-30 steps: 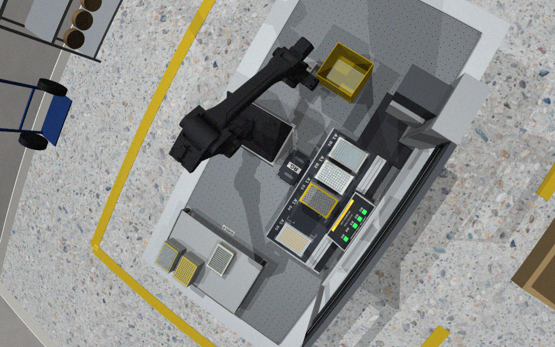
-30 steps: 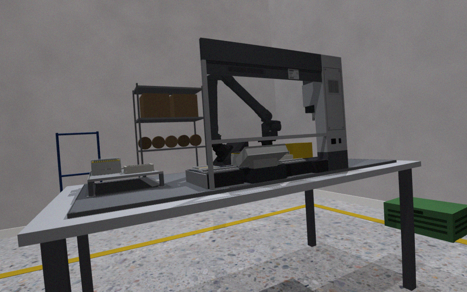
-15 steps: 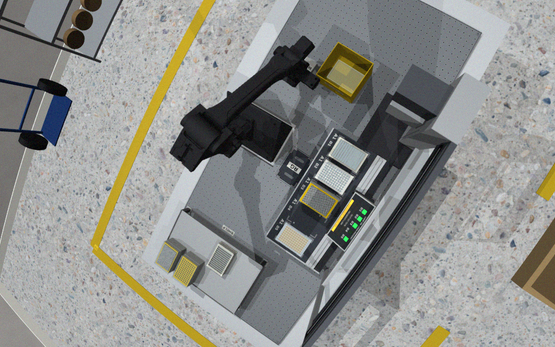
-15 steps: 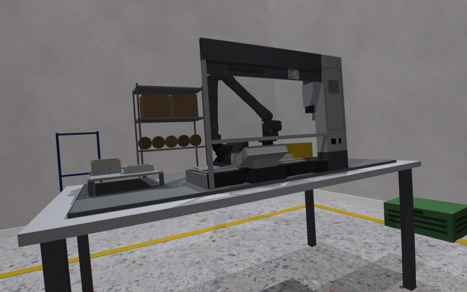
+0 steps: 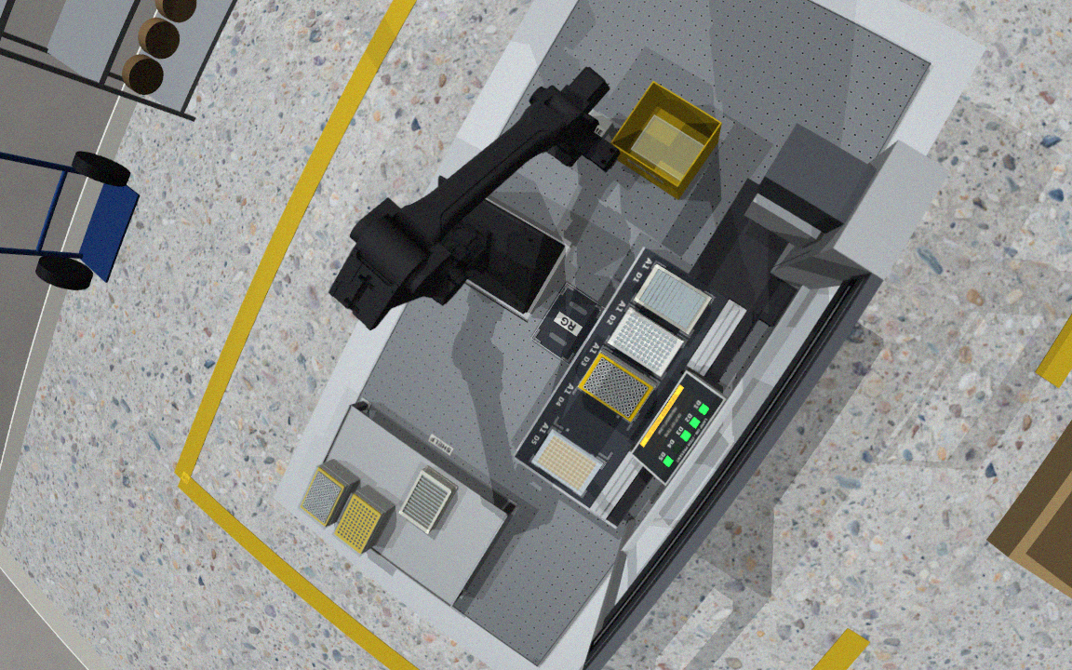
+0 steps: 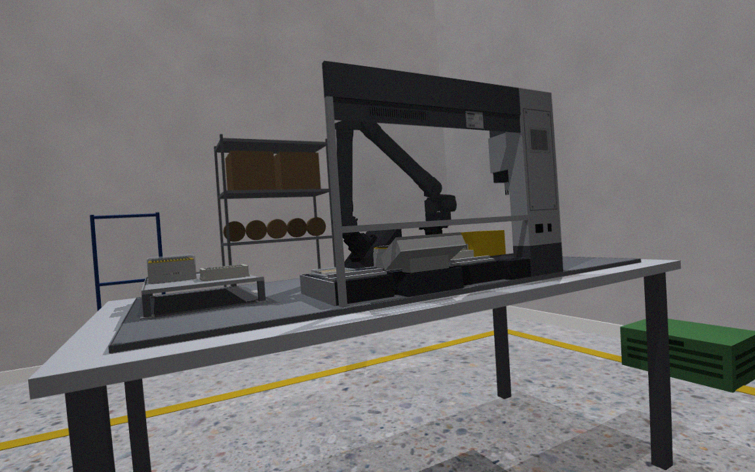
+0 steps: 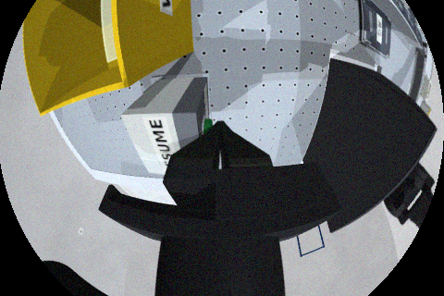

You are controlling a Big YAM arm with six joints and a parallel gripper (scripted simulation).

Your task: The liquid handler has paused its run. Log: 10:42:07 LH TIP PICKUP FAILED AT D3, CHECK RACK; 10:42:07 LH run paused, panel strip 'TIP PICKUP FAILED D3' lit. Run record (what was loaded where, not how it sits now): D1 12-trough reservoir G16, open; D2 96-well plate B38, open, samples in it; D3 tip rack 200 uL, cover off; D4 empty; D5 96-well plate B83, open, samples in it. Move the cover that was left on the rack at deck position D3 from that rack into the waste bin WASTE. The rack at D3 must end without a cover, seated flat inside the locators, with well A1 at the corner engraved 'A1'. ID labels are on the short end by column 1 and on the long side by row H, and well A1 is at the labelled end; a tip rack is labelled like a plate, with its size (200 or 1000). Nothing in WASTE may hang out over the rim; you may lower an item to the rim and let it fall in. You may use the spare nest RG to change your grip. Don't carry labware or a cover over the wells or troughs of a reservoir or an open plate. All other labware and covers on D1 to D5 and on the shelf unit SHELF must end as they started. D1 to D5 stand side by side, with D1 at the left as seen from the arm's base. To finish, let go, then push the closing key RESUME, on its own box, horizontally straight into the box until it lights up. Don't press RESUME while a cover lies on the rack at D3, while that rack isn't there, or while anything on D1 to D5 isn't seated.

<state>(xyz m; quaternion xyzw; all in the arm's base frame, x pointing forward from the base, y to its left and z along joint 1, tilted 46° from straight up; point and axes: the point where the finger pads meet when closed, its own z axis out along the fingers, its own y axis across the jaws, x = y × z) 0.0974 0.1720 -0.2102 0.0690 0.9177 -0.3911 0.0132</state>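
Right now my hand is 30 mm to the right of the resume box and 10 mm above it. The rest, counted from my hand: plate 310 mm ahead, 280 mm to the right, 20 mm below; then yellow waste bin 150 mm ahead, 90 mm to the left, 40 mm below; then clear cover 150 mm ahead, 90 mm to the left, 60 mm below.
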